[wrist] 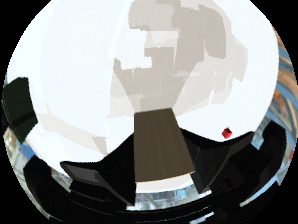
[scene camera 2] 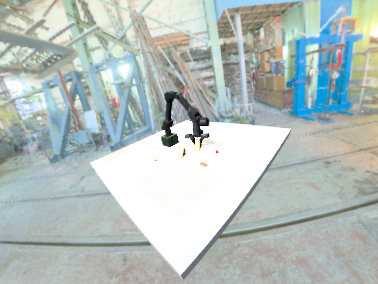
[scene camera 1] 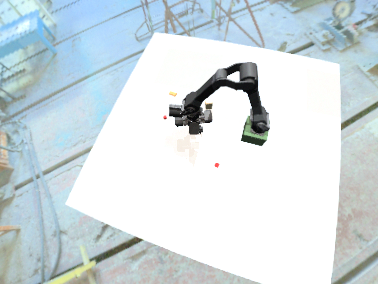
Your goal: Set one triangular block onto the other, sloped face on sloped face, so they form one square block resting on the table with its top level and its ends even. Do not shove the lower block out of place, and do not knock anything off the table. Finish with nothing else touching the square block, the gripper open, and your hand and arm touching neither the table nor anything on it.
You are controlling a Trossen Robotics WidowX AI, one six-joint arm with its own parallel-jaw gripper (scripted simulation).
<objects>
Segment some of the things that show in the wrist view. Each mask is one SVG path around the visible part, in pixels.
My gripper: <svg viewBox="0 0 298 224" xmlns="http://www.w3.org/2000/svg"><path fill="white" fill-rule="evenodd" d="M286 128L270 120L263 129L265 140L259 149L251 144L254 132L216 141L180 128L196 171L190 176L197 192L212 193L170 208L126 210L126 206L134 206L137 194L134 133L96 163L61 161L61 169L73 180L69 185L71 192L53 179L52 168L35 155L24 165L23 175L32 196L51 214L52 224L190 224L210 213L214 214L198 224L249 224L269 204L279 188L278 181L253 201L239 204L257 194L281 169L287 148Z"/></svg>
A tan triangular block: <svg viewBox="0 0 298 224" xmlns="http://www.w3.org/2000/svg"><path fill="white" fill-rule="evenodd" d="M172 108L133 113L133 160L136 183L154 183L154 181L173 179L173 177L190 175L190 173L196 172L194 171L192 157L190 157L188 152L189 149L186 147L186 141L182 137L184 133L178 127L177 117L174 115Z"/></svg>
</objects>
